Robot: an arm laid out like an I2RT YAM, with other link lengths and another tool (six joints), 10 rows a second.
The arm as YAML. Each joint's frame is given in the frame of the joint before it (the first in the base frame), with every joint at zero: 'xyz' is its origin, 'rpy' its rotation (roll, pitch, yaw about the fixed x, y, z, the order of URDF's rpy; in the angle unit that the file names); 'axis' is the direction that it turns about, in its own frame. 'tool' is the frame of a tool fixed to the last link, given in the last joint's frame.
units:
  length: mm
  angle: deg
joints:
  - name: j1
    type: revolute
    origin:
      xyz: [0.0, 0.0, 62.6]
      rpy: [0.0, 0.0, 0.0]
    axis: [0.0, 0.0, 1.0]
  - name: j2
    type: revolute
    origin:
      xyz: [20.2, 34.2, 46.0]
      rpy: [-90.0, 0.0, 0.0]
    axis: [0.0, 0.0, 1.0]
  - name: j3
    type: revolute
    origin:
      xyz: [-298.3, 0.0, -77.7]
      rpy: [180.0, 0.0, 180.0]
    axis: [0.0, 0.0, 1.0]
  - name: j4
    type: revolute
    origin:
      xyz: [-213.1, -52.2, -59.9]
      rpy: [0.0, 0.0, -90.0]
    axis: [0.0, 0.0, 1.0]
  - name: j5
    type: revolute
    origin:
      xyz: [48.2, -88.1, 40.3]
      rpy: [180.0, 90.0, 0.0]
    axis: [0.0, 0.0, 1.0]
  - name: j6
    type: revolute
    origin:
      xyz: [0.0, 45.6, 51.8]
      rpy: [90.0, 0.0, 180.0]
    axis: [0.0, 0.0, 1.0]
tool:
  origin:
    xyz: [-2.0, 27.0, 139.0]
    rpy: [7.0, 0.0, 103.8]
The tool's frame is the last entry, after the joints.
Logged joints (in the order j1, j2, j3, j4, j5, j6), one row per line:
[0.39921 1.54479 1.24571 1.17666 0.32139 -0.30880]
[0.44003 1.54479 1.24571 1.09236 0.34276 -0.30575]
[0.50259 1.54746 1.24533 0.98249 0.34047 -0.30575]
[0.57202 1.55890 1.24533 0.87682 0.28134 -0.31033]
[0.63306 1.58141 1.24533 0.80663 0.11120 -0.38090]
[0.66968 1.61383 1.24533 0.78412 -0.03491 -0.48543]
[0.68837 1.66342 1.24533 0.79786 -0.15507 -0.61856]
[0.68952 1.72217 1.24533 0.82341 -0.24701 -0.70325]
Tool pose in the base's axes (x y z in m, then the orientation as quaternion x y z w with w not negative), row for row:
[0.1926 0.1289 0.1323 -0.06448 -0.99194 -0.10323 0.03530]
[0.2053 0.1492 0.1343 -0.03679 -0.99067 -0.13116 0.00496]
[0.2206 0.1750 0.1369 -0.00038 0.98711 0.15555 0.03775]
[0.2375 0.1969 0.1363 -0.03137 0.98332 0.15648 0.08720]
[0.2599 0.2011 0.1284 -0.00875 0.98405 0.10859 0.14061]
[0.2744 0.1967 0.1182 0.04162 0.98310 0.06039 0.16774]
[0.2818 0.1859 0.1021 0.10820 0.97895 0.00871 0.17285]
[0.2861 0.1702 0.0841 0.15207 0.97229 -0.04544 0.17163]
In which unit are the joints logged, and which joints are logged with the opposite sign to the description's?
The joints are logged in radians. Opposite sign: j4, j5, j6.
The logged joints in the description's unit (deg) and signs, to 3 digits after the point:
[22.873 88.510 71.374 -67.418 -18.414 17.693]
[25.212 88.510 71.374 -62.588 -19.639 17.518]
[28.796 88.663 71.352 -56.293 -19.507 17.518]
[32.774 89.318 71.352 -50.238 -16.120 17.781]
[36.272 90.608 71.352 -46.216 -6.371 21.824]
[38.370 92.466 71.352 -44.927 2.000 27.813]
[39.441 95.307 71.352 -45.714 8.885 35.441]
[39.507 98.673 71.352 -47.178 14.153 40.293]

